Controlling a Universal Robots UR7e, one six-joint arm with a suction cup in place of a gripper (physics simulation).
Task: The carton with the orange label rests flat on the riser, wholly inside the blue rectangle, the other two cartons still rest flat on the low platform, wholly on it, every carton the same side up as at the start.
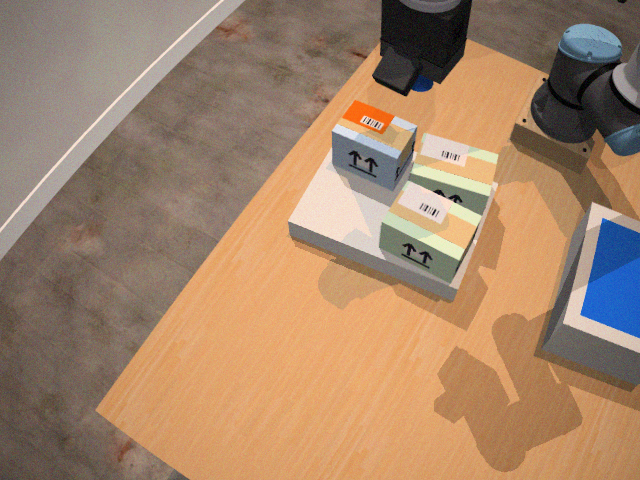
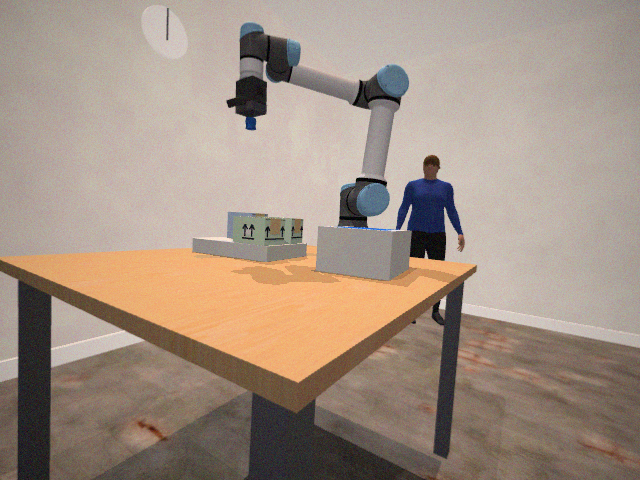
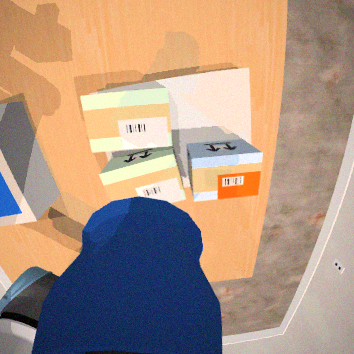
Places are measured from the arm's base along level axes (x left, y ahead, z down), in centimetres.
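Pixels of known places: end effector, tool point: [image 1: 419, 81] [image 2: 250, 128] [image 3: 141, 250]; arm's base, origin of the base link: [image 1: 564, 114].
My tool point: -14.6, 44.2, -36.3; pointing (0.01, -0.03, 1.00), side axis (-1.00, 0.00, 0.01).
Ahead of a thing's pixels: the offset from my tool point to its top centre, as dx, dy, dz. Level surfaces: height alone.
The carton with the orange label {-11.9, -10.2, +27.5} [image 1: 364, 161] [image 2: 230, 225] [image 3: 225, 172] is pale blue and sits flat, arrows up, at one back corner of the low platform {-3.4, -5.4, +37.4} [image 1: 330, 217] [image 2: 211, 246] [image 3: 220, 100]. A green carton with a white label {+5.5, -0.7, +28.9} [image 1: 429, 232] [image 2: 249, 230] [image 3: 127, 117] and a second green carton {+3.3, -12.6, +28.6} [image 1: 457, 173] [image 2: 296, 230] [image 3: 142, 181], turned slightly, stand upright on the platform. The riser {+40.0, -11.6, +30.2} [image 1: 584, 343] [image 2: 354, 253] [image 3: 42, 185] bears the blue rectangle {+40.0, -11.6, +30.2} [image 1: 617, 289] [image 3: 6, 197]. My suction cup [image 1: 421, 84] [image 2: 250, 124] [image 3: 142, 220] is open, holds nothing and hangs high above the cartons' level.
The wooden table {dz +42.2} [image 1: 258, 361] [image 2: 206, 299] [image 3: 120, 30] carries the platform, the riser and the arm's base block [image 1: 550, 144]. The table's edge runs close to the platform on the orange-labelled carton's side. A person [image 2: 429, 206] stands behind the table.
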